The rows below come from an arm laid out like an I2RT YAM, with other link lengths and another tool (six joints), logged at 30 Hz.
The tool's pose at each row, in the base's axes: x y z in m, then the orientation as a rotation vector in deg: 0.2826, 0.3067, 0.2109, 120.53, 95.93, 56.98; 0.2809, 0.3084, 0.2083, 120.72, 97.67, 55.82; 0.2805, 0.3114, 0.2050, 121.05, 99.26, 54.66; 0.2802, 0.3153, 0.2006, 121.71, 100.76, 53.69; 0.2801, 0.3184, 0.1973, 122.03, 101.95, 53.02; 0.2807, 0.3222, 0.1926, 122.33, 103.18, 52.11; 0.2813, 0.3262, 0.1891, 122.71, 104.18, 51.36; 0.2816, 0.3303, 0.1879, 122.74, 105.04, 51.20; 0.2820, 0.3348, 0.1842, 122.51, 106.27, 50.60; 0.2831, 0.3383, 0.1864, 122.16, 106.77, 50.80; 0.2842, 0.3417, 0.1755, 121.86, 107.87, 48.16; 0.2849, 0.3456, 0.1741, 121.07, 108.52, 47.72; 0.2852, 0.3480, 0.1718, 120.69, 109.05, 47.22; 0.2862, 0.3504, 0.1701, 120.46, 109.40, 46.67; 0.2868, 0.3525, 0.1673, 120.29, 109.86, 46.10
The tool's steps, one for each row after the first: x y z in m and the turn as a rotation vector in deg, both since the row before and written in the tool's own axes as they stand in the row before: 0.0005, -0.0033, 0.0011, 1.40, -0.06, -0.66; 0.0017, -0.0031, 0.0028, 1.40, -0.08, -0.52; 0.0022, -0.0038, 0.0040, 1.50, 0.08, -0.23; 0.0018, -0.0027, 0.0032, 1.05, 0.11, -0.29; 0.0021, -0.0030, 0.0049, 1.12, -0.03, -0.35; 0.0027, -0.0023, 0.0040, 0.99, 0.00, -0.19; 0.0035, -0.0013, 0.0021, 0.59, 0.26, -0.27; 0.0031, -0.0025, 0.0043, 0.77, 0.08, -0.61; 0.0041, 0.0013, -0.0003, 0.08, 0.27, -0.34; -0.0002, -0.0052, 0.0102, 1.12, -1.32, -0.89; 0.0033, -0.0008, 0.0024, 0.08, -0.19, -0.75; 0.0017, -0.0013, 0.0026, 0.24, -0.18, -0.47; 0.0019, -0.0004, 0.0025, 0.23, -0.25, -0.32; 0.0013, -0.0012, 0.0031, 0.34, -0.20, -0.32
